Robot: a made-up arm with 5 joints.
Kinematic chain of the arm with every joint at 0, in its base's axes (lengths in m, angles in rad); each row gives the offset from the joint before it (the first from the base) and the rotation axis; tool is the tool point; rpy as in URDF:
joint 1: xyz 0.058 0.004 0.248 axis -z
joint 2: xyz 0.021 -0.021 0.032 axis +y
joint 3: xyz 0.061 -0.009 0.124 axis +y
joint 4: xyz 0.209 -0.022 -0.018 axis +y
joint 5: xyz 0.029 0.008 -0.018 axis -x
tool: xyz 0.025 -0.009 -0.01 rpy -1.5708 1.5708 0
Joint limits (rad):
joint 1: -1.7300..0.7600
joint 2: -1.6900..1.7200
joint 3: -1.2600..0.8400
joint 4: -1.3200..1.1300
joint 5: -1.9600..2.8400
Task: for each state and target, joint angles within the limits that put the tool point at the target. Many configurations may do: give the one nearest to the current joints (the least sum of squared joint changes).
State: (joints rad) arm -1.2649 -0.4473 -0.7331 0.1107 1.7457
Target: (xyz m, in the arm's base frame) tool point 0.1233 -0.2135 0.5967
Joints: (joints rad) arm -1.6302 -1.2716 -1.0001 0.1801 1.7464
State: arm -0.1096 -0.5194 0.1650 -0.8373 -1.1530
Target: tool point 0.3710 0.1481 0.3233
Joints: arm -0.5435 0.0269 0.2618 -0.7638 -1.1507
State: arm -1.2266 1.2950 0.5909 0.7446 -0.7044
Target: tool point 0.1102 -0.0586 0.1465
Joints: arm -1.6782 1.6211 0.8400 1.1136 -0.6442
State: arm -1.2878 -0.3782 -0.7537 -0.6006 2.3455
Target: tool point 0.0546 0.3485 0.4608
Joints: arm -1.7105 0.0809 -0.2994 -0.5539 2.3639
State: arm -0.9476 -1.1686 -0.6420 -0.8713 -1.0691
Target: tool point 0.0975 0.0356 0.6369
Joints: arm -1.4971 -1.1174 -0.0609 -0.8668 -1.2742
